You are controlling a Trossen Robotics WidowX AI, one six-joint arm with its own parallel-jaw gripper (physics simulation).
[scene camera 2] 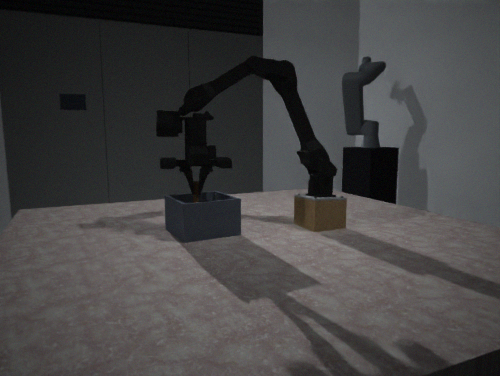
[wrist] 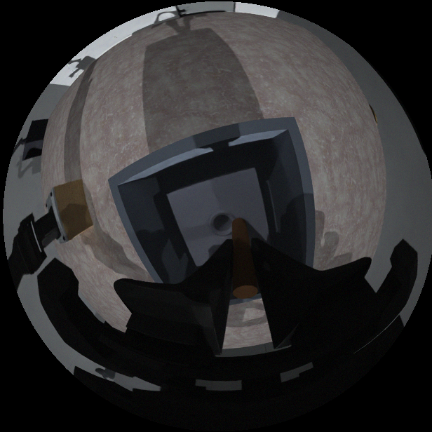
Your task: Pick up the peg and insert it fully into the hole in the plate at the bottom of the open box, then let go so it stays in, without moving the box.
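Places are measured from the arm's base along level axes (x ahead, y left, z up), in metres.
Pixels of known places: gripper, fingertip midpoint: (scene camera 2: 196,194); arm's base at its link origin: (scene camera 2: 320,195).
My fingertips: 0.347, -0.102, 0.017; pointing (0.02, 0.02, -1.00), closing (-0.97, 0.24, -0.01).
Observation:
Ahead of a thing's pixels: the offset from my fingertips to its top centre, as dx, dy, dz. Level surfaces: height alone.
The open blue-grey box @(-0.014, +0.002, -0.007) (scene camera 2: 212,220) (wrist: 310,200) stands on the table. In the wrist view the grey plate (wrist: 192,205) lies at its bottom, with a round raised-rim hole (wrist: 221,223) near the plate's middle. My gripper (scene camera 2: 196,193) (wrist: 241,244) is shut on the orange-brown peg @(-0.001, -0.007, +0.037) (scene camera 2: 195,186) (wrist: 242,260) and holds it roughly upright at the level of the box's rim. In the wrist view the peg's lower end appears just right of the hole, apart from it. How high that end is above the plate is hidden by the box wall in the scene view.
My arm's base stands on a tan block (scene camera 2: 320,212) (wrist: 72,208) to the right of the box in the scene view. A second, grey arm (scene camera 2: 353,102) stands on a black pedestal (scene camera 2: 370,175) behind the table. Long shadows cross the table top @(dz -0.105) (scene camera 2: 100,300).

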